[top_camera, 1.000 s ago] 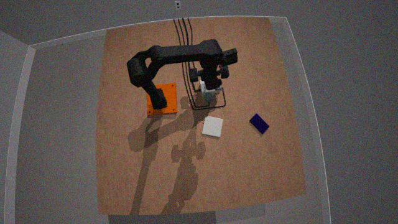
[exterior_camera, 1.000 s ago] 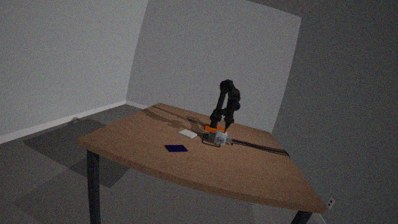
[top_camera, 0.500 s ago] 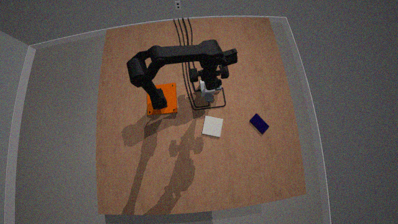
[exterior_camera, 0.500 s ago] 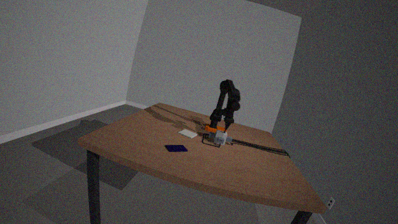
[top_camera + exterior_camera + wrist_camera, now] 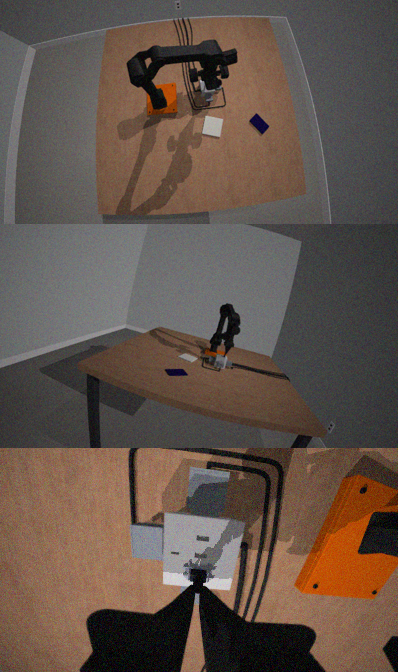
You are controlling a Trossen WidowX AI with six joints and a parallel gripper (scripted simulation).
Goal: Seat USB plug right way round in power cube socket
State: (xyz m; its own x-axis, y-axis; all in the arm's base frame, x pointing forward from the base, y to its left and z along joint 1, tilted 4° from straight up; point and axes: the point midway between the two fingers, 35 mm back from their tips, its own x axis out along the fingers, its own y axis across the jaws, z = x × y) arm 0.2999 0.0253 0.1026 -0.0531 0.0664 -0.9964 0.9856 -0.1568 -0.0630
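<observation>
My gripper tip is now 2 cm above the dark USB plug. Round my gripper tip: flat white block (25 cm to the right, 10 cm below, 4 cm behind); dark blue block (32 cm to the right, 24 cm ahead, 10 cm below).
</observation>
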